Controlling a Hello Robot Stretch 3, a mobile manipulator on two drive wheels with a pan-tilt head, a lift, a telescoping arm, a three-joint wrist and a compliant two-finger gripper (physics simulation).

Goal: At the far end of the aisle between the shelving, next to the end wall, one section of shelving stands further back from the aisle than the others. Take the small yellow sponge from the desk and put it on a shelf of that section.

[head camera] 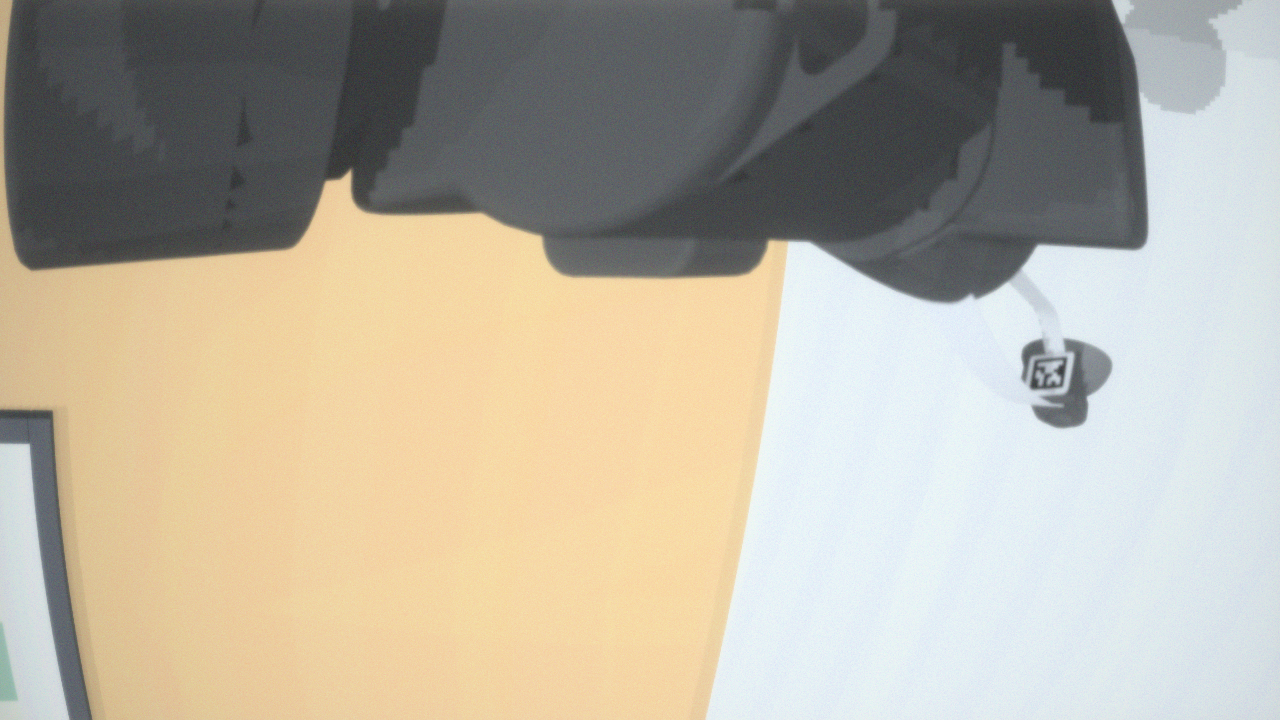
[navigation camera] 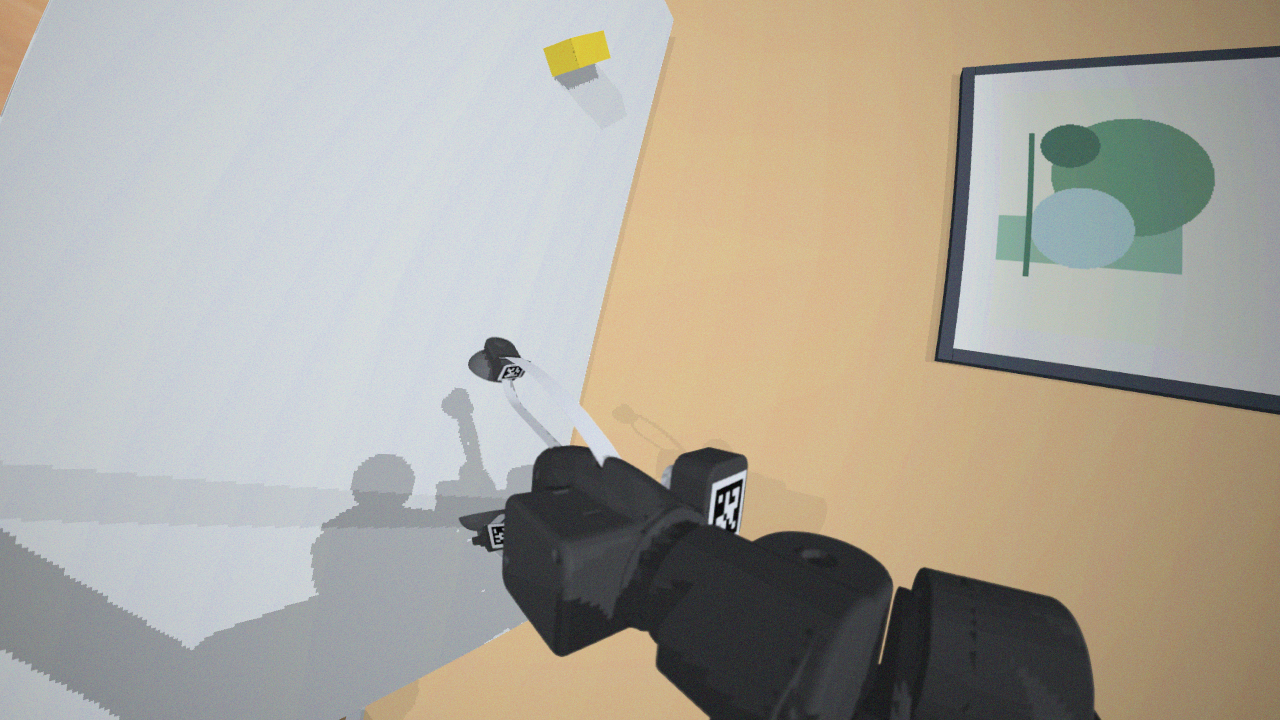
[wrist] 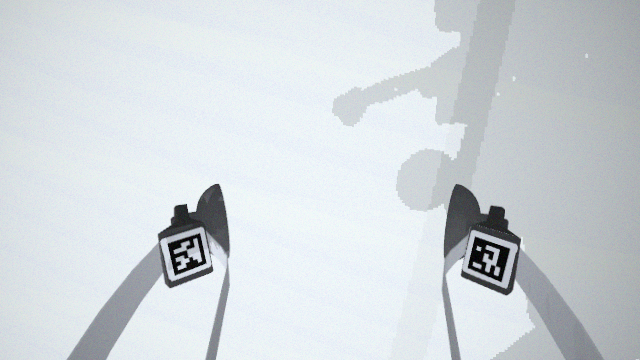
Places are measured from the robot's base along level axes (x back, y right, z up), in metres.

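Pixels of known places: gripper, fingertip midpoint: (navigation camera: 481,437).
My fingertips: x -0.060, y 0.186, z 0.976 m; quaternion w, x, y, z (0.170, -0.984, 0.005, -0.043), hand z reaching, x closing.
Behind a point stands the place of what it marks.
The small yellow sponge (navigation camera: 577,53) @(x -0.607, y 0.415, z 0.779 m) is on the white desk (head camera: 895,537) @(x -0.279, y 0.492, z 0.717 m) (navigation camera: 268,223) @(x -0.223, y 0.081, z 0.717 m) (wrist: 125,125), near the wall-side edge at the top of the navigation view. It does not show in the head or wrist views. My gripper (navigation camera: 490,445) @(x -0.060, y 0.186, z 0.976 m) (wrist: 335,210) @(x -0.060, y 0.186, z 0.976 m) is open, its two fingers wide apart with nothing between them. It is over the desk, well apart from the sponge. In the head view one fingertip shows at the right; the rest of the gripper is hidden behind the wrist. The shelving does not show.
A tan wall (head camera: 402,447) @(x -0.223, y 0.712, z 1.041 m) (navigation camera: 760,223) @(x -0.423, y 0.746, z 1.023 m) runs along the desk's edge. A dark-framed picture (head camera: 17,537) @(x -0.294, y 0.701, z 1.393 m) (navigation camera: 1083,223) @(x -0.436, y 0.725, z 1.531 m) hangs on it. Shadows of the robot fall on the desk. A patch of orange-brown floor (navigation camera: 16,35) @(x -0.529, y -0.192, z -0.003 m) shows past the desk's far corner.
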